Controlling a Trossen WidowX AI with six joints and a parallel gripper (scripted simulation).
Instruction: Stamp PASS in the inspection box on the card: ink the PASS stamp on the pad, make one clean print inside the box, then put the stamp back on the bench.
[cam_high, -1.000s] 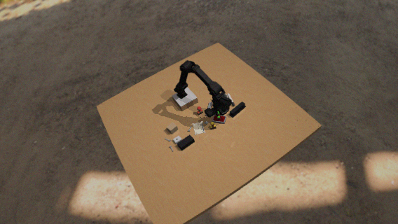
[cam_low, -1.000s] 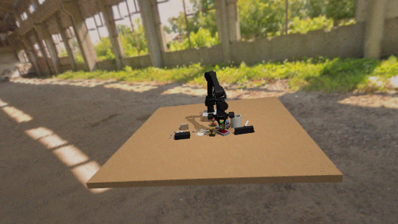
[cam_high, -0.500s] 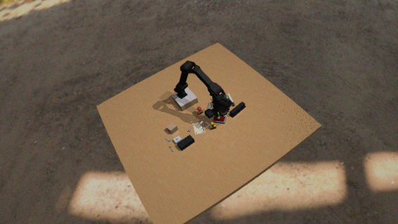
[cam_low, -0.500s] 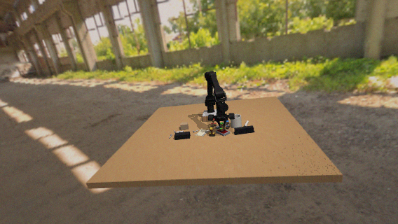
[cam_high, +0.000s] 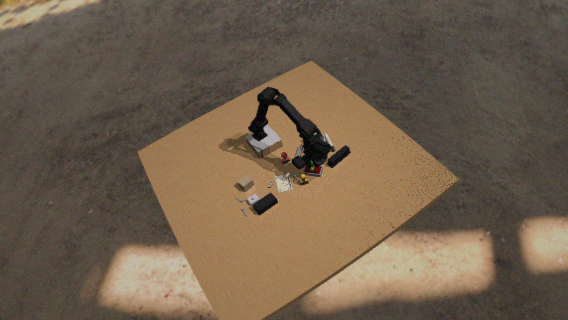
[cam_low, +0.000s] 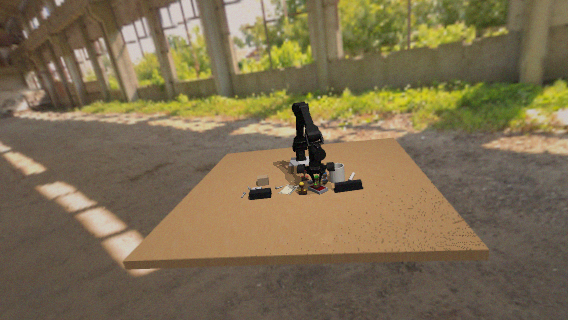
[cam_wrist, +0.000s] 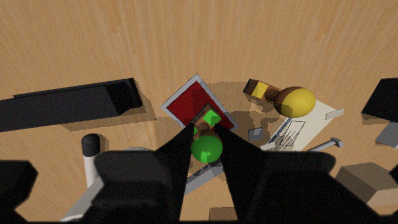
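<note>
Right now my gripper tip is right at the green-knobbed stamp. From my gripper tip the other things lie so: grey bar: 130 mm behind, 30 mm below, 20 mm to the left; then yellow-knobbed stamp: 80 mm to the right, 20 mm below, 20 mm ahead; then red ink pad: 40 mm below.
</note>
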